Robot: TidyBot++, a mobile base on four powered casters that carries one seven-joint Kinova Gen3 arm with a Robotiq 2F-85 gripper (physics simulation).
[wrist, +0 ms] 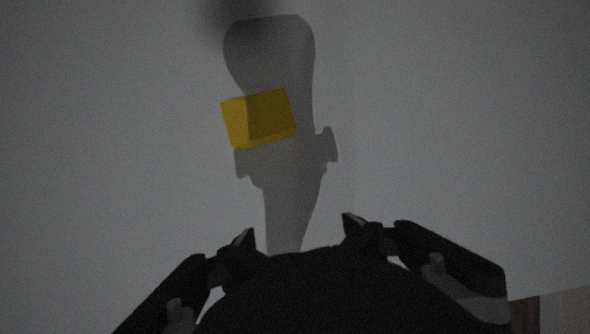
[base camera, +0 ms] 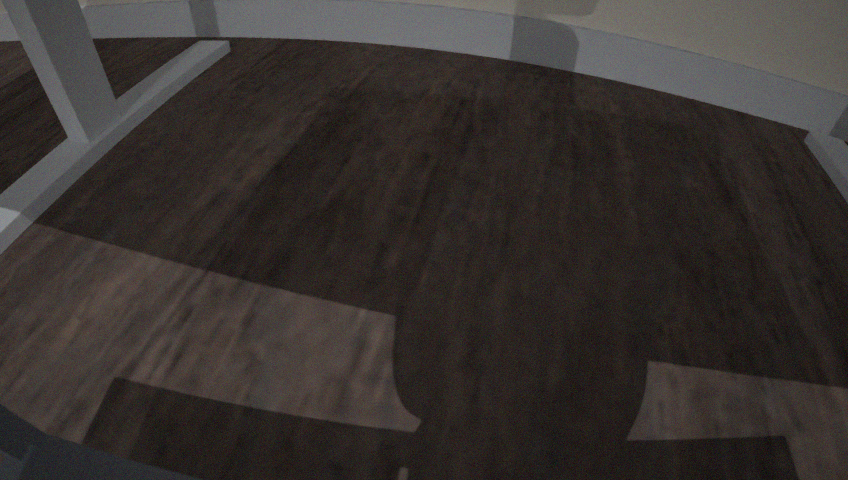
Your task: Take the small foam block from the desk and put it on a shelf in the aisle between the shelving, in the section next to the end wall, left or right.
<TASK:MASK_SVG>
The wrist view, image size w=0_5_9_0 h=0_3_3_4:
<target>gripper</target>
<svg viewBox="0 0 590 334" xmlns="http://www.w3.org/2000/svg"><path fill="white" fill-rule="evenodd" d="M505 271L502 267L412 221L398 220L394 222L394 227L383 228L383 224L380 222L368 222L362 217L346 212L342 213L346 238L340 245L333 245L332 248L326 246L306 252L291 252L269 257L256 250L254 229L246 228L240 235L234 238L230 245L218 249L217 255L205 259L204 253L191 255L112 334L512 334ZM222 285L222 290L226 295L207 310L199 324L195 324L208 299L210 289ZM387 256L399 256L400 261L408 269L388 262Z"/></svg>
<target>small yellow foam block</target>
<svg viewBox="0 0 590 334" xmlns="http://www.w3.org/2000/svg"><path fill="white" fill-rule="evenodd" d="M285 87L220 103L232 147L242 151L295 135L297 127Z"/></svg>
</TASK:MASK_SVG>
